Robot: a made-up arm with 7 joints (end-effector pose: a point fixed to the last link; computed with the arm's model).
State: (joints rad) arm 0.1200 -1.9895 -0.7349 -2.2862 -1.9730 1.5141 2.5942
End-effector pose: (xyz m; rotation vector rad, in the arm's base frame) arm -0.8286 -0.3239 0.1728 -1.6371 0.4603 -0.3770
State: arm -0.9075 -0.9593 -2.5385 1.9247 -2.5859 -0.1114 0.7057
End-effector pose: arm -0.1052 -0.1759 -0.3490 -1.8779 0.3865 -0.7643
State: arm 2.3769 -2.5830 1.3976 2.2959 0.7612 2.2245 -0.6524
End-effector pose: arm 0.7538 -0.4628 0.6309 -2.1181 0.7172 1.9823
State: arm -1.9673 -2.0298 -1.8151 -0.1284 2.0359 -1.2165 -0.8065
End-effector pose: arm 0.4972 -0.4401 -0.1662 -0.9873 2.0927 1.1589
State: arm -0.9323 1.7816 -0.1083 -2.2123 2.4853 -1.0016 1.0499
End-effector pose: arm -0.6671 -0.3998 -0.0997 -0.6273 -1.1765 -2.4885
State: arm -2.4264 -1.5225 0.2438 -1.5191 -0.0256 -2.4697 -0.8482
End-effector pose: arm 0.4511 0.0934 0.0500 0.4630 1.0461 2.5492
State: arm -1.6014 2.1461 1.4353 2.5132 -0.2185 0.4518 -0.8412
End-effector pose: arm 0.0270 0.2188 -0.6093 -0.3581 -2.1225 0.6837
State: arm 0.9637 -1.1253 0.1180 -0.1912 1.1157 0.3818 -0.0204
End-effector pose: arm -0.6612 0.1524 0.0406 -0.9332 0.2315 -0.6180
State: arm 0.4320 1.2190 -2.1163 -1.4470 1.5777 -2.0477 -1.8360
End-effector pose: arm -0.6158 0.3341 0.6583 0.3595 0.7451 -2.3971
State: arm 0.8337 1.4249 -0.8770 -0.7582 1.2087 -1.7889 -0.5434
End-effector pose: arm -0.0971 0.1417 1.0081 0.1917 1.7010 -0.9843
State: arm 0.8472 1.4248 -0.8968 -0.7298 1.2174 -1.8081 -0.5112
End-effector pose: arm -0.0858 0.1490 1.0092 0.1731 1.7149 -0.9742
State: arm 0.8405 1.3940 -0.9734 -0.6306 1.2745 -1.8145 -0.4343
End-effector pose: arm -0.0872 0.1909 1.0022 0.1375 1.7398 -0.9989
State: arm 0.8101 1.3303 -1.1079 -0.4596 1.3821 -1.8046 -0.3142
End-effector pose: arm -0.1017 0.2653 0.9738 0.1184 1.7705 -1.0890
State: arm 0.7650 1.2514 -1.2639 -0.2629 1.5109 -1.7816 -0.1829
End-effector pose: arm -0.1189 0.3412 0.9178 0.1631 1.7755 -1.2461
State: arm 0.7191 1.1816 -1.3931 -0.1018 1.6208 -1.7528 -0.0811
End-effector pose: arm -0.1313 0.3890 0.8551 0.2581 1.7345 -1.4101
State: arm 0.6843 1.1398 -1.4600 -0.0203 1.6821 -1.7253 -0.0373
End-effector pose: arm -0.1417 0.4070 0.8153 0.3332 1.6816 -1.5112
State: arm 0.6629 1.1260 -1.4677 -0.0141 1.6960 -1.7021 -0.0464
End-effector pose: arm -0.1542 0.4099 0.8039 0.3546 1.6508 -1.5420
